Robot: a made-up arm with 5 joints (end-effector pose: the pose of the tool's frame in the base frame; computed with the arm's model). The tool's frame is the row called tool.
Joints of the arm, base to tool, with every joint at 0 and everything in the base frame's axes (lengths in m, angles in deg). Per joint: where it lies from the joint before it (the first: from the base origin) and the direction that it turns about. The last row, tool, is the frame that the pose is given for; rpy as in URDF.
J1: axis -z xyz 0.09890 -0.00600 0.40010
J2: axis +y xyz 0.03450 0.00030 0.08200
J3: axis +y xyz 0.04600 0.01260 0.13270
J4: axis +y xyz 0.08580 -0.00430 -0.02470
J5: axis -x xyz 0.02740 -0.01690 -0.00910
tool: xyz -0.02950 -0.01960 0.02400 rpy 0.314 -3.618 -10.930
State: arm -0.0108 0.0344 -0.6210 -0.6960 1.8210
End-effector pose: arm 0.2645 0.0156 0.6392 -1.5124 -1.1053 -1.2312
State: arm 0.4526 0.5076 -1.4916 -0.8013 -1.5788
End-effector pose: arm 0.2970 -0.1381 0.6376 0.8988 -1.4515 0.8780
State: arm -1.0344 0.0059 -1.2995 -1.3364 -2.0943
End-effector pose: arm 0.1916 0.1122 0.7225 -1.3219 0.7134 -2.1982
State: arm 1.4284 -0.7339 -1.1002 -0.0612 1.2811
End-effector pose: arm 0.1031 0.0287 0.6935 2.0959 1.0091 1.9995
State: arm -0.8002 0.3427 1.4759 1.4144 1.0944
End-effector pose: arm 0.1502 0.0526 0.4951 1.0515 -2.1870 -1.4049
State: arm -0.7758 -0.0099 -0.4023 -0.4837 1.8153
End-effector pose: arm 0.2016 0.1224 0.6279 -1.1724 -1.3517 -0.3440
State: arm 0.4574 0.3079 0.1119 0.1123 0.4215
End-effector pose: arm 0.2672 -0.1071 0.5561 -0.3515 0.5179 -0.5006
